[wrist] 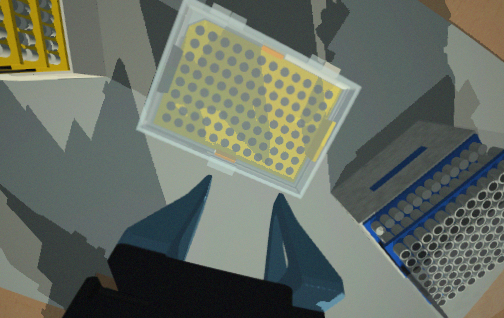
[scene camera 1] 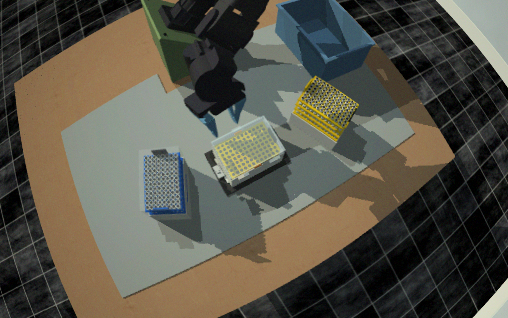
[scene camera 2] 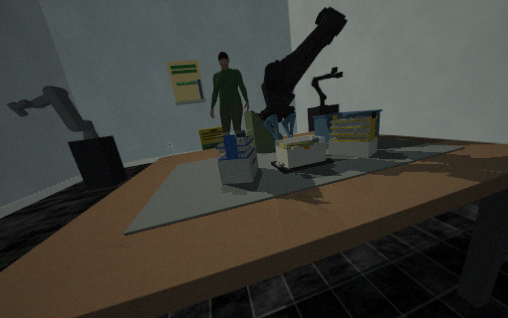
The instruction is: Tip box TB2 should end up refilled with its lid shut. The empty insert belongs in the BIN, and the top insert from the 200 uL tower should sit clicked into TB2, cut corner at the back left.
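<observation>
Tip box TB2 [scene camera 1: 256, 171] [scene camera 2: 302, 158] stands on a dark base [scene camera 1: 228, 191]. Its clear lid [wrist: 260, 178] looks shut. Under the lid, a yellow insert [scene camera 1: 248, 149] [wrist: 247, 100] shows rows of holes with no tips visible; its cut corner is at the upper left in the wrist view. The tower with yellow inserts [scene camera 1: 327, 105] [scene camera 2: 352, 131] [wrist: 32, 35] stands beside the box, its top insert full of tips. My gripper [scene camera 1: 226, 128] [scene camera 2: 283, 136] [wrist: 244, 190] is partly open and empty, its fingertips just off the lid's tabbed long edge in the wrist view.
The blue bin [scene camera 1: 345, 62] [scene camera 2: 321, 128] stands behind the yellow tower; its floor is partly hidden. A blue tip tower [scene camera 1: 163, 182] [scene camera 2: 237, 169] [wrist: 460, 235] stands on the other side of TB2. A green block [scene camera 1: 166, 45] [scene camera 2: 261, 134] stands behind my arm.
</observation>
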